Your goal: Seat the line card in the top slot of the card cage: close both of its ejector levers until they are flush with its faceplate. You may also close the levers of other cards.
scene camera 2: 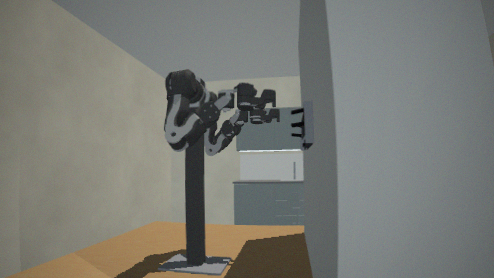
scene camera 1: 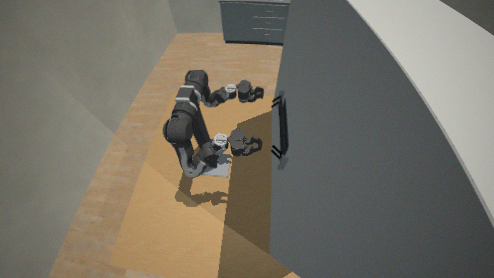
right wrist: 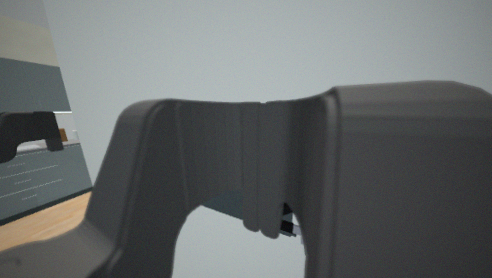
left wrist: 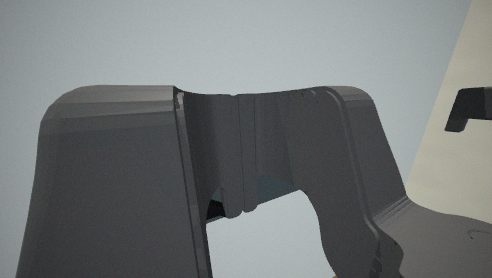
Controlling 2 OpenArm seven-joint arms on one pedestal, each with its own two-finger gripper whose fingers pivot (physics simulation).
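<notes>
The card cage (scene camera 1: 284, 127) (scene camera 2: 309, 125) is mounted on the grey wall. In scene camera 2, three black levers stick out from its near end, one above another; the top lever (scene camera 2: 297, 111) stands clear of the faceplate. Levers (scene camera 1: 276, 102) also stick out at the far end in scene camera 1. My left gripper (scene camera 1: 261, 93) (scene camera 2: 277, 118) (left wrist: 243, 200) and my right gripper (scene camera 1: 260, 145) (scene camera 2: 273, 102) (right wrist: 260, 215) are shut and empty, a short gap in front of the cage. In the wrist views my fingers hide most of the cards; a black lever piece (left wrist: 215, 207) (right wrist: 287, 227) shows beside the fingers.
The tall grey wall (scene camera 1: 360, 150) (scene camera 2: 320, 200) rises behind the cage. The pedestal (scene camera 2: 195, 200) stands on a pale base plate (scene camera 1: 217, 170) (scene camera 2: 215, 269) on the wooden floor. Grey-green cabinets (scene camera 1: 255, 22) (scene camera 2: 267, 200) stand in the background.
</notes>
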